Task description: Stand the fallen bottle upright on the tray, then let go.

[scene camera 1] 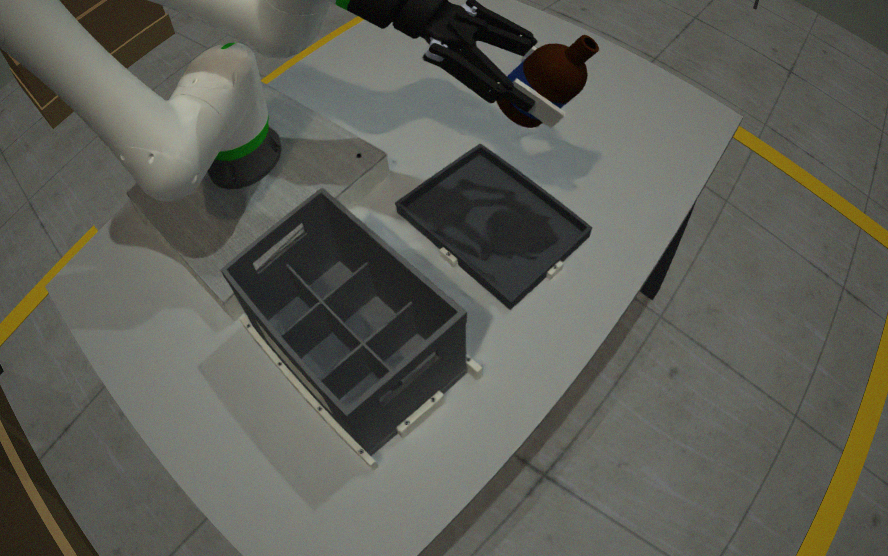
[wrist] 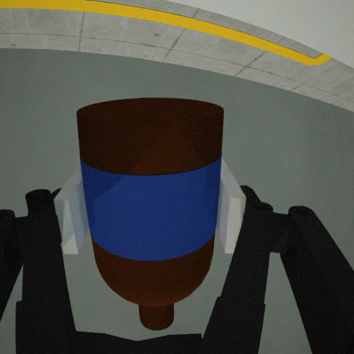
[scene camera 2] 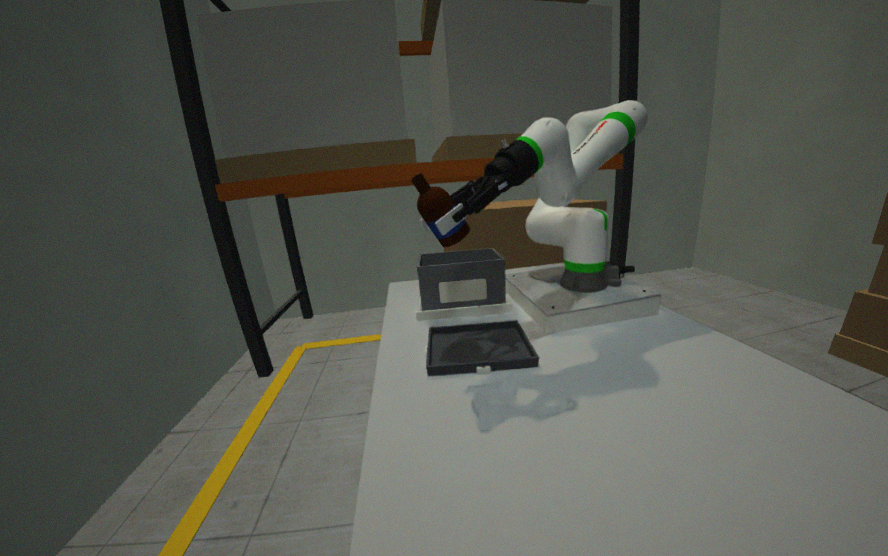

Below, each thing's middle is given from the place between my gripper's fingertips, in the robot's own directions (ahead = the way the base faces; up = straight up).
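The brown bottle (scene camera 1: 557, 72) is 3 cm above my hand, 1 cm to the right of it and 2 cm behind it. Then there is the pale rail (scene camera 1: 268, 351), which from my hand is 43 cm to the right of it, 30 cm below it and 7 cm behind it.
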